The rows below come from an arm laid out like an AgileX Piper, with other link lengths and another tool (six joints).
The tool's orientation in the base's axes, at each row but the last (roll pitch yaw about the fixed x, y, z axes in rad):
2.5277, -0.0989, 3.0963
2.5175, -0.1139, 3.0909
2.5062, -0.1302, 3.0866
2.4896, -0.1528, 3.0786
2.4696, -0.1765, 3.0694
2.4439, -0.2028, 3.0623
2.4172, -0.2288, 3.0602
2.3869, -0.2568, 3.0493
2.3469, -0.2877, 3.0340
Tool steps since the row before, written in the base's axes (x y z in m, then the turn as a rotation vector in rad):
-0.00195, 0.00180, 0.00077, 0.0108, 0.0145, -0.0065
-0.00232, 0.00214, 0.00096, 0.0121, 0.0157, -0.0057
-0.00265, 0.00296, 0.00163, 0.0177, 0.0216, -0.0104
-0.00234, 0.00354, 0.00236, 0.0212, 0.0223, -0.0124
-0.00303, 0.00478, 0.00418, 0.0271, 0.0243, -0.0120
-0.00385, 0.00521, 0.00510, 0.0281, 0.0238, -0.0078
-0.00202, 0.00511, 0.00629, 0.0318, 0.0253, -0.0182
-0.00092, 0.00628, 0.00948, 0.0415, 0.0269, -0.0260
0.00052, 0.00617, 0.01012, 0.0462, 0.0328, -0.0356
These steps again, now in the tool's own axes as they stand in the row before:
0.00210, 0.00172, 0.00052, -0.0107, 0.0091, 0.0131
0.00252, 0.00204, 0.00063, -0.0119, 0.0107, 0.0131
0.00300, 0.00300, 0.00066, -0.0177, 0.0133, 0.0200
0.00289, 0.00387, 0.00051, -0.0214, 0.0131, 0.0217
0.00405, 0.00575, 0.00007, -0.0270, 0.0159, 0.0221
0.00519, 0.00641, -0.00003, -0.0272, 0.0184, 0.0185
0.00379, 0.00739, -0.00091, -0.0330, 0.0135, 0.0267
0.00385, 0.01051, -0.00218, -0.0442, 0.0118, 0.0321
0.00301, 0.01123, -0.00235, -0.0508, 0.0105, 0.0423

